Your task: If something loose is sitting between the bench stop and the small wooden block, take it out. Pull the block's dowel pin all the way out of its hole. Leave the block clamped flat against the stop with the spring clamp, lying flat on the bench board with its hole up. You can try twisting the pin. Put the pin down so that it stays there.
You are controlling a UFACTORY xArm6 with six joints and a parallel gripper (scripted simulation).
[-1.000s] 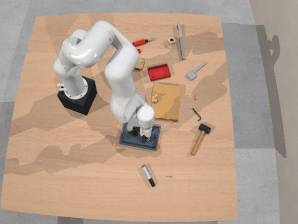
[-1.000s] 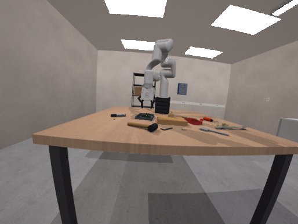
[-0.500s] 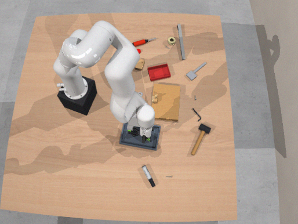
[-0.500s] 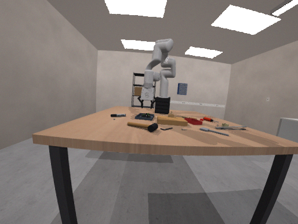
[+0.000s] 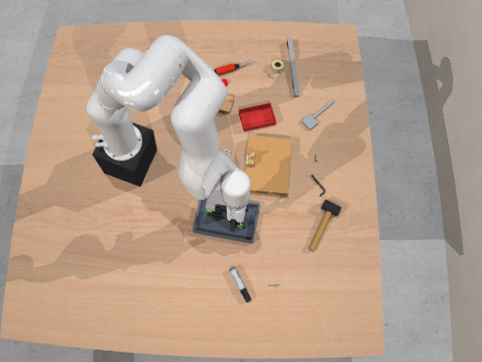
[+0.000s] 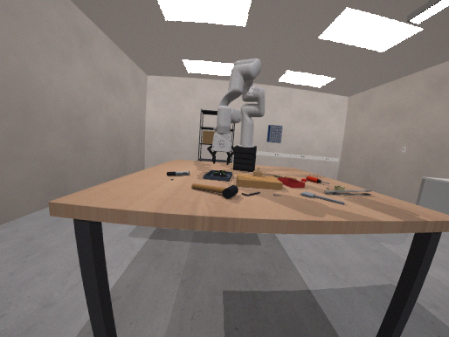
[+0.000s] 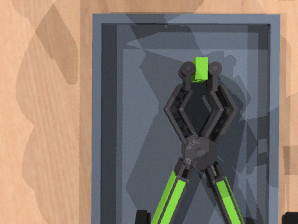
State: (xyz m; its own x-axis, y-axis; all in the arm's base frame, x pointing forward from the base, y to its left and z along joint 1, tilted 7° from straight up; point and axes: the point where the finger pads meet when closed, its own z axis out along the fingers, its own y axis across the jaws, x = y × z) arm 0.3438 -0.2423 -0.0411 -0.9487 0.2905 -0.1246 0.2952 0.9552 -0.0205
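Right now the dark grey tray is 4 cm behind my hand and 8 cm below it. Also, from my hand: hex key: 29 cm ahead, 7 cm to the left, 9 cm below; small wooden block: 7 cm ahead, 19 cm to the left, 5 cm below; dowel pin: 7 cm ahead, 19 cm to the left, 3 cm below.
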